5 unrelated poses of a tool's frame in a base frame.
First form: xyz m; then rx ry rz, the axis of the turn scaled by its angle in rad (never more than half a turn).
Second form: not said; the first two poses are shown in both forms.
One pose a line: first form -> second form
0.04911 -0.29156 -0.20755 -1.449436 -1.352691 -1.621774 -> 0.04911 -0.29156 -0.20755 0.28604 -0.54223 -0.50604 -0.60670
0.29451 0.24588 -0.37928 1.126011 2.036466 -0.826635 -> 0.29451 0.24588 -0.37928 0.32976 0.43046 0.77852 -0.31601
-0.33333 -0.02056 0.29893 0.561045 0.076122 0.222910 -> -0.33333 -0.02056 0.29893 0.95407 0.27621 0.03748 0.10974
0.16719 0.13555 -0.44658 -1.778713 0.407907 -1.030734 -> 0.16719 0.13555 -0.44658 0.49937 -0.73529 0.16862 -0.42609
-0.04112 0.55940 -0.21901 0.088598 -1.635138 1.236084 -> -0.04112 0.55940 -0.21901 0.51838 0.03693 -0.68153 0.51520
